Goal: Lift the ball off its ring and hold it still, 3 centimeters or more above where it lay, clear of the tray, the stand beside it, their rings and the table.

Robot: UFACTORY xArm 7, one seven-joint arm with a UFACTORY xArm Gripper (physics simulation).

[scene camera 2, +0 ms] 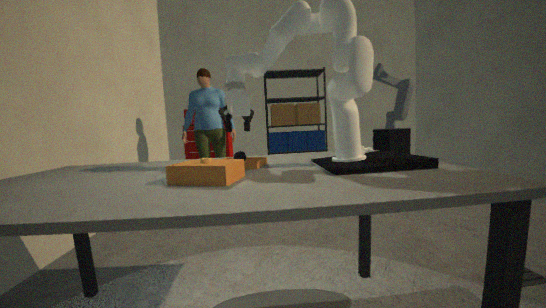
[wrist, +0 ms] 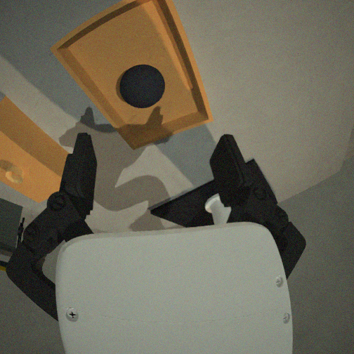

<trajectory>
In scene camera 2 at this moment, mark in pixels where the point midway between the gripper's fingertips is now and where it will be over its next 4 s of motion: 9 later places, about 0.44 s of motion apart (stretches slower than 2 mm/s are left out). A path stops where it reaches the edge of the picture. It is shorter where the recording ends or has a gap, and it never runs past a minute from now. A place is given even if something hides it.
My gripper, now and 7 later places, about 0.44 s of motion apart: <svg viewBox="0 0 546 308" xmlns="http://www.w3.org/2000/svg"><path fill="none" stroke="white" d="M238 131L239 148L240 158L240 158L240 159L241 157L243 144L239 136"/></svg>
</trajectory>
